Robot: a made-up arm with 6 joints.
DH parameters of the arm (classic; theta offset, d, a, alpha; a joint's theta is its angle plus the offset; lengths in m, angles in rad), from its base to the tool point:
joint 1: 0 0.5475 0.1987 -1.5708
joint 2: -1.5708 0 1.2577 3.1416
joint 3: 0 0 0.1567 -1.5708
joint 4: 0 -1.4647 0 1.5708
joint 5: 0 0 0 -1.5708
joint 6: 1.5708 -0.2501 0 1.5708
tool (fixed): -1.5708 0 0 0
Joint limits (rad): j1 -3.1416..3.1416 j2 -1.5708..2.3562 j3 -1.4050..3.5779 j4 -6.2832..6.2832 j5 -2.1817..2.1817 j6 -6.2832..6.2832
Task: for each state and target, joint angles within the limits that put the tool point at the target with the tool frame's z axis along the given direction. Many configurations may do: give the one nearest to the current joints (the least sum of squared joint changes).
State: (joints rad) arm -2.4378 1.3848 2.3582 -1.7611 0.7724 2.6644
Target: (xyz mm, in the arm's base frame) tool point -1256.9 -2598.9 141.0 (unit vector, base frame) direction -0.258 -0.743 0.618
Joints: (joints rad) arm -1.9481 2.0121 2.0634 -2.0340 1.2316 2.6171
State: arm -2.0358 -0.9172 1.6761 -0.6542 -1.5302 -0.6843
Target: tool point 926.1 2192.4 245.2 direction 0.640 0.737 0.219
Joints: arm -1.8828 -1.5708 1.7300 -1.2628 -2.0782 -0.2276
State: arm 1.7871 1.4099 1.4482 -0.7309 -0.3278 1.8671
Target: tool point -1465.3 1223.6 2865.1 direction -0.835 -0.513 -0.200
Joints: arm 2.4442 0.9380 2.0068 -0.3210 -0.0402 2.2696
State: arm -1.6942 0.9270 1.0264 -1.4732 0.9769 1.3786
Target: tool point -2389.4 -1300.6 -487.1 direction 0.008 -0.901 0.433
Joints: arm -2.5945 1.5789 0.6939 -0.6596 1.0402 1.5213
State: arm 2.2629 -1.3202 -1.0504 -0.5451 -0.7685 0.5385
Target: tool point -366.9 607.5 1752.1 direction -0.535 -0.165 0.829
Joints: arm 2.0604 -1.0229 -0.7059 -0.2886 -0.5647 0.8353
